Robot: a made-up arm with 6 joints. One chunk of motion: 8 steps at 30 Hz.
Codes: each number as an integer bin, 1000 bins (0 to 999) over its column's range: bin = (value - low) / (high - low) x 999, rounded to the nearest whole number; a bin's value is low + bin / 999 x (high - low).
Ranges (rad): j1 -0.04..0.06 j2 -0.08..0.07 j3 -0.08..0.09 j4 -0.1..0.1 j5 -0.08..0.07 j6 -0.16..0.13
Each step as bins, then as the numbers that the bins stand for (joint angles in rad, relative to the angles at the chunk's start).
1 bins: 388 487 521 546 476 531
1 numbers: -0.0012 -0.0069 0.0087 0.0093 -0.0085 -0.0059
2 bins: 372 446 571 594 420 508
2 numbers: -0.0028 -0.0130 0.0172 0.0189 -0.0169 -0.0125
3 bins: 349 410 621 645 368 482
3 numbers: -0.0051 -0.0184 0.0257 0.0291 -0.0247 -0.0201
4 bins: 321 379 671 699 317 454
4 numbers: -0.0079 -0.0231 0.0342 0.0399 -0.0324 -0.0282
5 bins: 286 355 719 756 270 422
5 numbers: -0.0114 -0.0267 0.0424 0.0514 -0.0395 -0.0375
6 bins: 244 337 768 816 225 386
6 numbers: -0.0156 -0.0294 0.0507 0.0634 -0.0462 -0.0479
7 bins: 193 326 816 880 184 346
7 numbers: -0.0207 -0.0311 0.0589 0.0762 -0.0524 -0.0596
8 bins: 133 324 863 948 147 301
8 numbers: -0.0267 -0.0314 0.0669 0.0898 -0.0579 -0.0726
